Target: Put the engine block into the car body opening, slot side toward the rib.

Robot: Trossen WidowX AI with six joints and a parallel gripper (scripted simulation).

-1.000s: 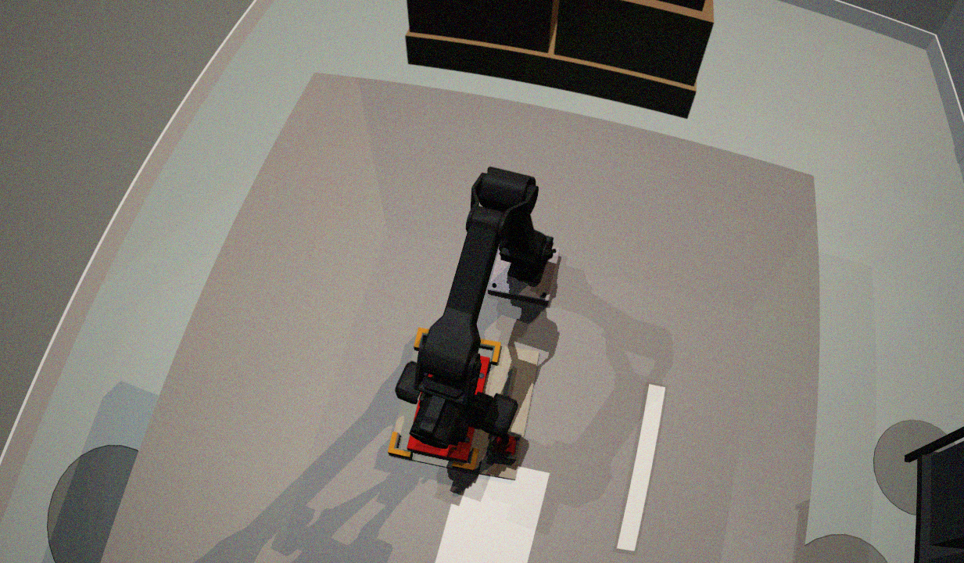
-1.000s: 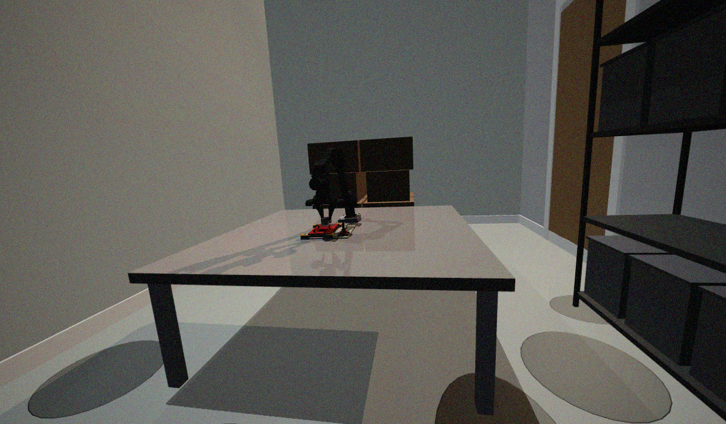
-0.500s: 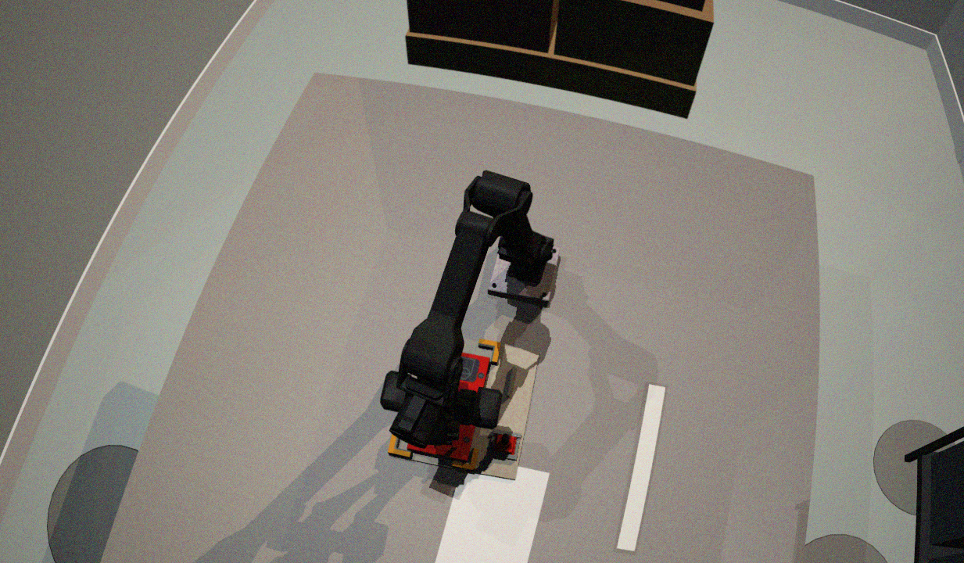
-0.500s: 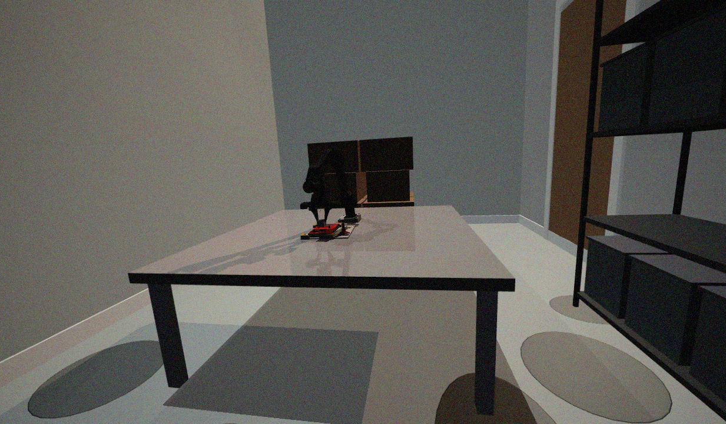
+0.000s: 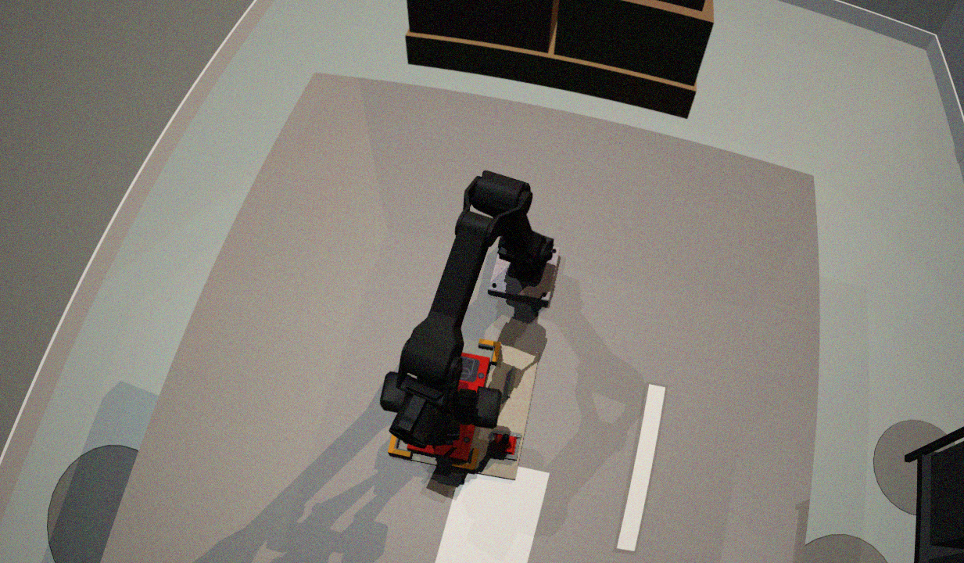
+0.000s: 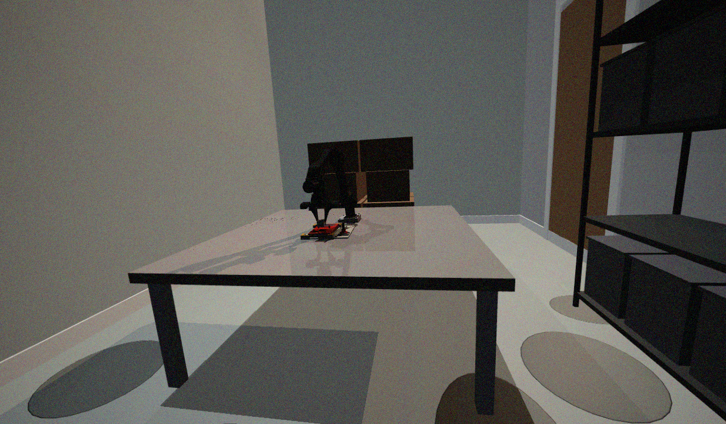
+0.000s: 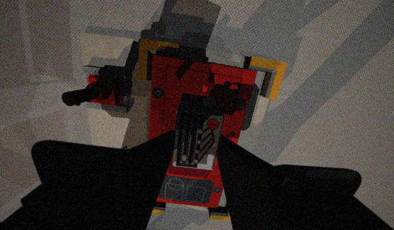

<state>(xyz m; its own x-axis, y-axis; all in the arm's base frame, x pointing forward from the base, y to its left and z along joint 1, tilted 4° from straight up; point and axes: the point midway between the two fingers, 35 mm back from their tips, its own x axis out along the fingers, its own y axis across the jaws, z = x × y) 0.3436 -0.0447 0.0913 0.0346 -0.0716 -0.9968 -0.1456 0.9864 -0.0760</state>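
Right now my gripper tip is 10 mm above the engine block.
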